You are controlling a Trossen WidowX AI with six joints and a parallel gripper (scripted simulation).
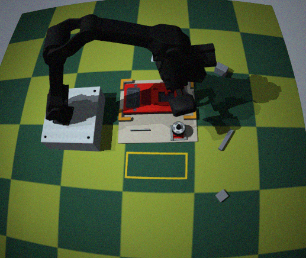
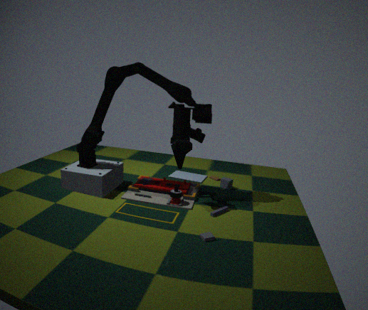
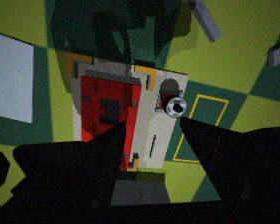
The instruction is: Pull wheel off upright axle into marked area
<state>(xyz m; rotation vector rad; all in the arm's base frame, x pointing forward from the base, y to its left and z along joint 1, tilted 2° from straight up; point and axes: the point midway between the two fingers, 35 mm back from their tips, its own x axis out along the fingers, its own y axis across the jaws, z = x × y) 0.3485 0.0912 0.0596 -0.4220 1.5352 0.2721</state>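
The wheel is 20 mm ahead of my gripper tip, 60 mm to the right of it and 80 mm below it. Round my gripper tip: grey rod: 170 mm ahead, 50 mm to the right, 110 mm below; pale plate: 50 mm behind, 250 mm to the left, 110 mm below; brown block: 60 mm ahead, 290 mm to the left, 110 mm below.
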